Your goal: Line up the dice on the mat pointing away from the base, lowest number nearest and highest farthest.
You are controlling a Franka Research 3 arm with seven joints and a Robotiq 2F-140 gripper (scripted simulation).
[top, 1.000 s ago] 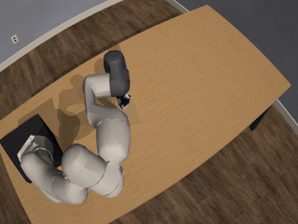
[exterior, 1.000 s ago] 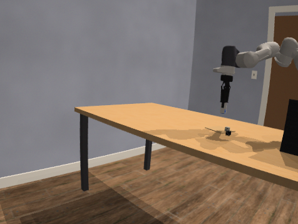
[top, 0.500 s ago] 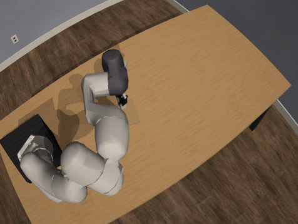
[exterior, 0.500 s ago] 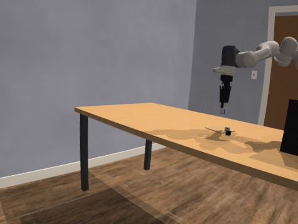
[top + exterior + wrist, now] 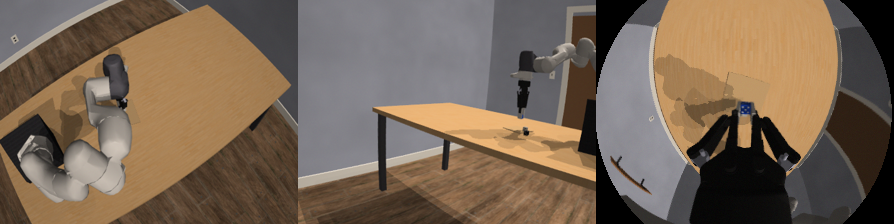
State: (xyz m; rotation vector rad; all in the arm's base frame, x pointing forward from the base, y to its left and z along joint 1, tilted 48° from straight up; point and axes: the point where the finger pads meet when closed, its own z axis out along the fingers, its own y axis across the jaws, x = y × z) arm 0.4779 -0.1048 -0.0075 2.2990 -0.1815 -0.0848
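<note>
The thin tan mat lies 110 mm below my hand. The rest, counted from my hand: white die (50 mm behind, 10 mm to the left, 90 mm below); then black die (80 mm behind, 90 mm to the left, 90 mm below); then blue die (20 mm below).
</note>
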